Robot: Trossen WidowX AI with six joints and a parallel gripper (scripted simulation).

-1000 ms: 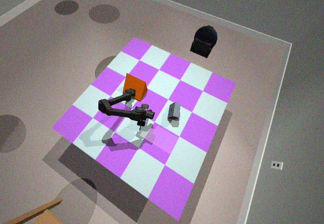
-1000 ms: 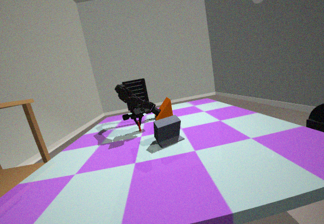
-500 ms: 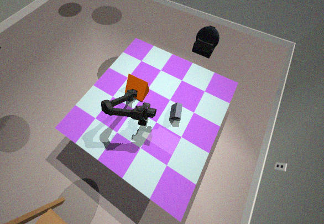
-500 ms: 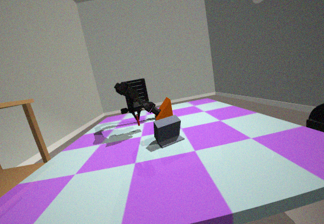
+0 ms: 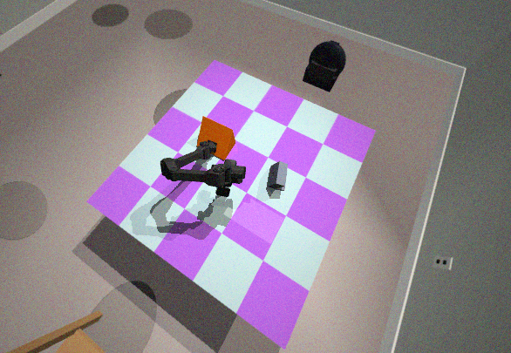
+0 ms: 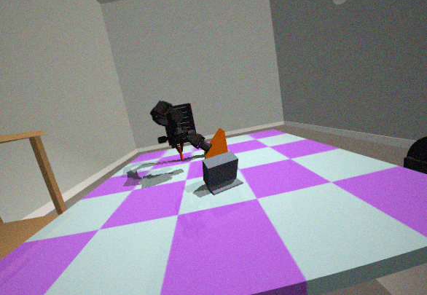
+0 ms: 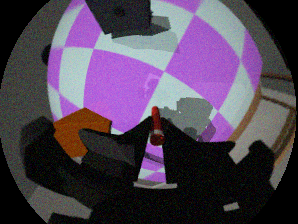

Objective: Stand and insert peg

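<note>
My gripper tip is now 22 cm short of the grey sloped panel, 15 cm to the right of it and 5 cm above it. Round my gripper tip: red peg 2 cm above.
</note>
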